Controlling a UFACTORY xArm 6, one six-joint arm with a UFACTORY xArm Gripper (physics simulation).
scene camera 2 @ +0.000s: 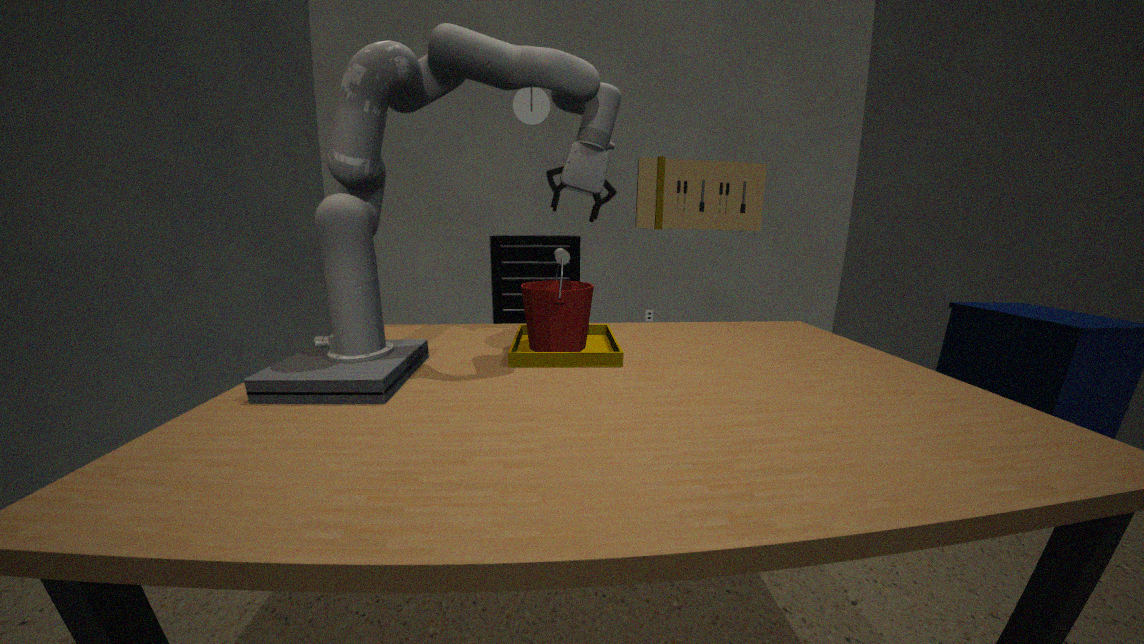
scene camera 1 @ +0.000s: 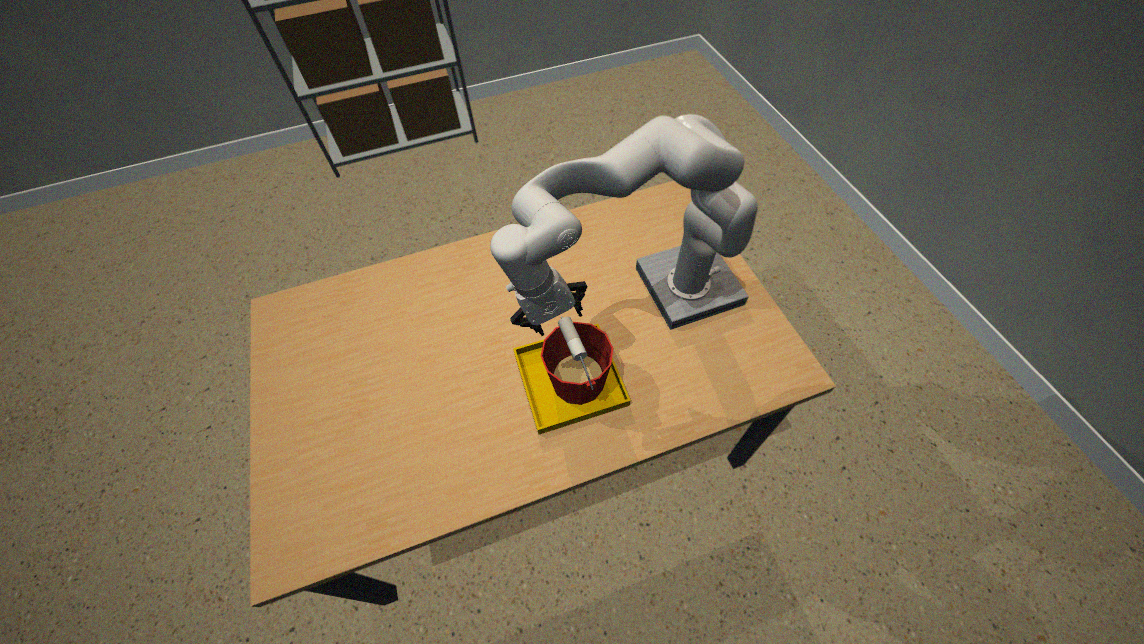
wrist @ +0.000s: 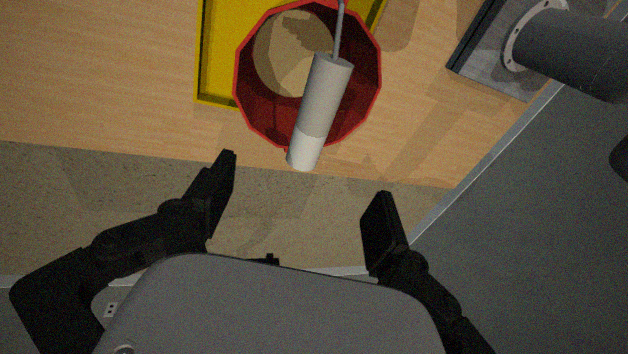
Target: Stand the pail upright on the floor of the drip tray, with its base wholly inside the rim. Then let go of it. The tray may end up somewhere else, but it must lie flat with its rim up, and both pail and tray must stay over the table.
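Note:
The red pail stands upright in the yellow drip tray, toward the tray's robot-base side in scene camera 2. Its base appears inside the rim; part of that rim is hidden behind the pail. The tray lies flat on the table, rim up. The pail's bail stands raised, with its pale grip above the pail's mouth. My gripper is open and empty, above the grip and apart from it.
The wooden table carries the robot's grey base plate, to one side of the tray. A shelf unit stands on the floor behind. A blue cabinet stands beyond the table's right edge in scene camera 2.

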